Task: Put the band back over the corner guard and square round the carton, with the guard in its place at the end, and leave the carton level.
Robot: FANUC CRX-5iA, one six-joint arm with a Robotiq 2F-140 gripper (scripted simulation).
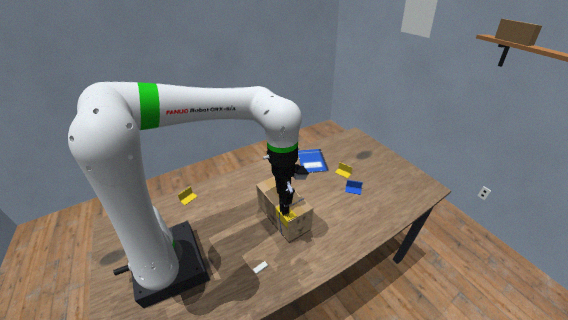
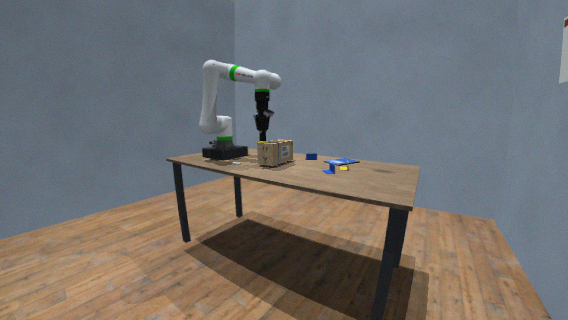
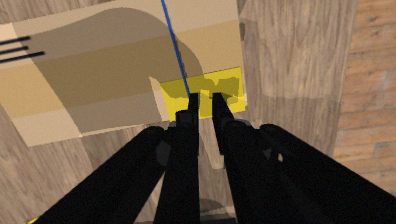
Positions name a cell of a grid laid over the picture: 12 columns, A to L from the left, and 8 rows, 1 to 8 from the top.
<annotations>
brown carton: image 1 F5; image 2 F4; image 3 C3
</annotations>
